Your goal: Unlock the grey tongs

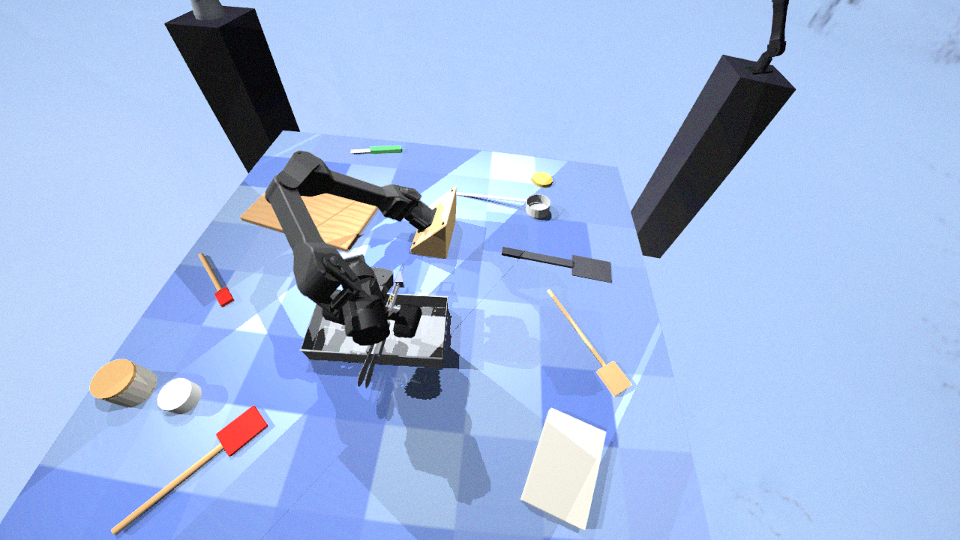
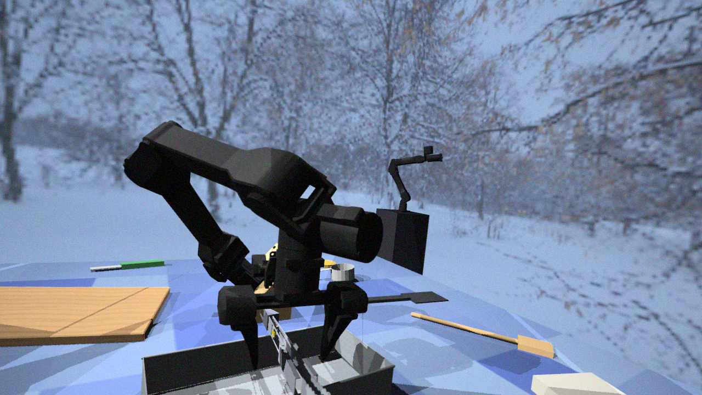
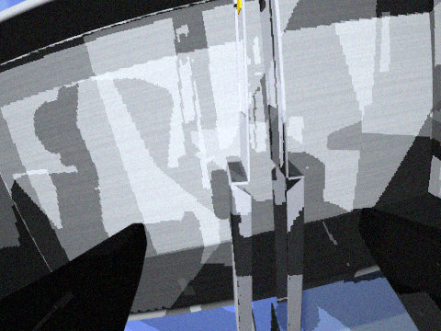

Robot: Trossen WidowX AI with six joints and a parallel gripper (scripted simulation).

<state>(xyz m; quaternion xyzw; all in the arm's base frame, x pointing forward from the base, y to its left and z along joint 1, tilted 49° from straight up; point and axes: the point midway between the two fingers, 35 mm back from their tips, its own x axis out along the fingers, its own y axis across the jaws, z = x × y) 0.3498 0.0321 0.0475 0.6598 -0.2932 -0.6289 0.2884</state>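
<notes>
Right now the roasting tin is 20 mm behind my gripper tip, 10 mm to the right of it and 40 mm below it. Also, from my gripper tip: red spatula 300 mm ahead, 260 mm to the right, 60 mm below; then white slab 180 mm ahead, 430 mm to the left, 50 mm below; then yellow lock piece 80 mm behind.
</notes>
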